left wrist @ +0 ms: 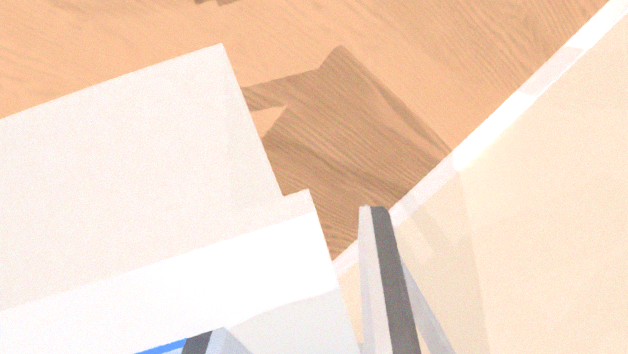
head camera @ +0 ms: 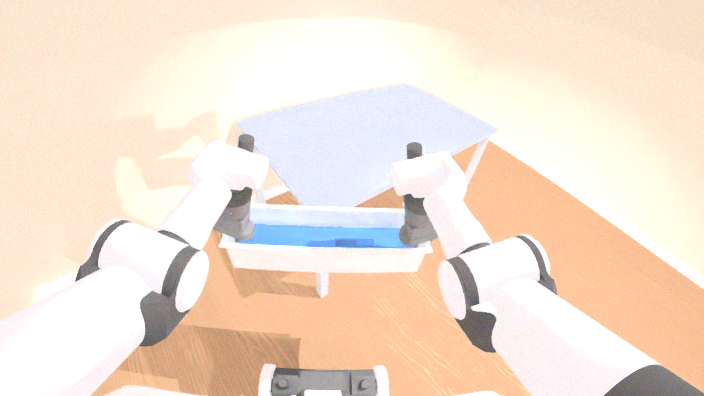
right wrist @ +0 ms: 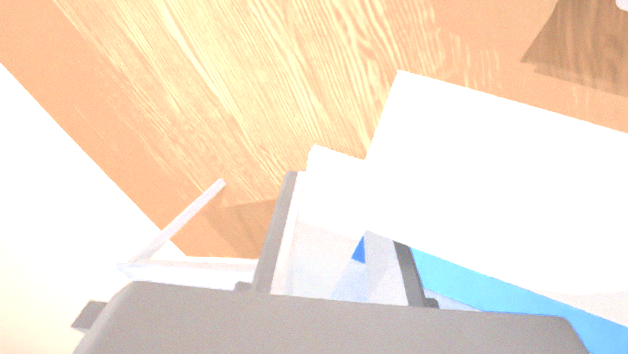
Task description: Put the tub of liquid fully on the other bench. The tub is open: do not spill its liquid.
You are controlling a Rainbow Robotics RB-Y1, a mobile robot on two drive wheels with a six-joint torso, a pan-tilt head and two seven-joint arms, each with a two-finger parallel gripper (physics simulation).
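Note:
The open white tub [head camera: 280, 261] [left wrist: 125, 165] [right wrist: 490, 175] hangs in the air in front of the robot, looking about level, with blue liquid [head camera: 295, 235] [right wrist: 480, 287] inside. My left gripper [head camera: 240, 231] [left wrist: 312, 226] is shut on the tub's end wall at the left of the head view. My right gripper [head camera: 416, 235] [right wrist: 334, 187] is shut on the opposite end wall. The pale blue-grey bench [head camera: 370, 125] [right wrist: 195, 272] stands beyond the tub. The tub hides the bench's near corner in the head view.
One bench leg [head camera: 322, 285] shows below the tub, and another leg [head camera: 476, 162] stands at the right. Cream walls [head camera: 100, 75] [left wrist: 560, 225] rise behind the bench and at the left. Wooden floor [head camera: 350, 330] [right wrist: 225, 100] lies below.

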